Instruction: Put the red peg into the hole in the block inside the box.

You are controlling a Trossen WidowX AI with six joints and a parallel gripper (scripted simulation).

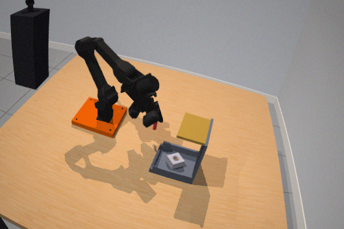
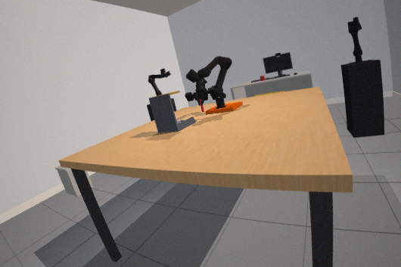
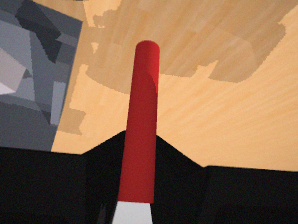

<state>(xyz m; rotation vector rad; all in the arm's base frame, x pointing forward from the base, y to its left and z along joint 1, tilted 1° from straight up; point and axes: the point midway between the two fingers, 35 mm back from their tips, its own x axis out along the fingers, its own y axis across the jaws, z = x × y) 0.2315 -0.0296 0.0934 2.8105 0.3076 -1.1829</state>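
Right now my gripper tip is 170 mm short of the back wall, 150 mm to the left of it and 10 mm below it. From my gripper tip the other things lie so: red peg 20 mm behind, 10 mm to the right, 10 mm below; then yellow roof 150 mm to the right, 110 mm ahead, 110 mm above.
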